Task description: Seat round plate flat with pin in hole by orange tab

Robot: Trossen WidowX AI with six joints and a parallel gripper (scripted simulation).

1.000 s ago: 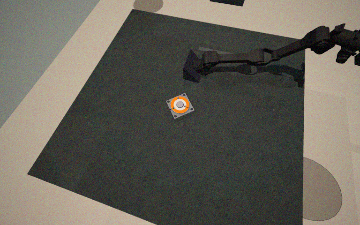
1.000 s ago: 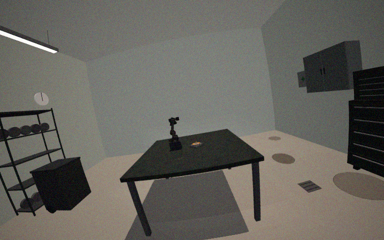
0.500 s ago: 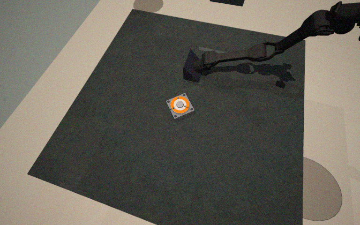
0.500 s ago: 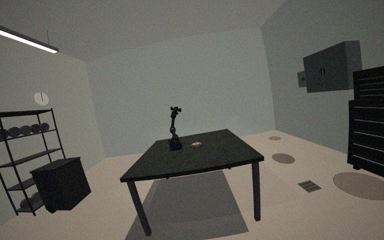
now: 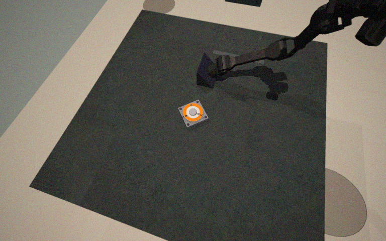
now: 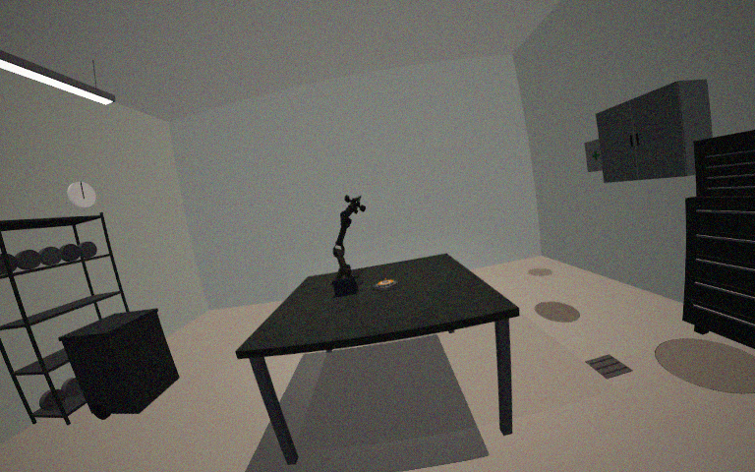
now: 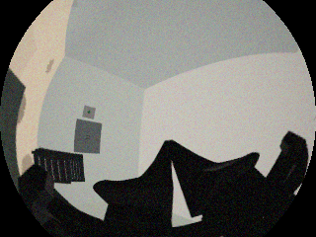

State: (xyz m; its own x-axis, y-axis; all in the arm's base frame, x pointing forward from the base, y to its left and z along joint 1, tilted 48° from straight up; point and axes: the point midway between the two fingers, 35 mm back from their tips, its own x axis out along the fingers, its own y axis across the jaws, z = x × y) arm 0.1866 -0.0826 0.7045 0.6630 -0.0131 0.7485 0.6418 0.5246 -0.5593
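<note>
The plate lies 600 mm below my gripper tip, 440 mm to the right of it and 150 mm ahead of it. Round my gripper tip: base (610 mm below, 470 mm to the right, 150 mm ahead).
</note>
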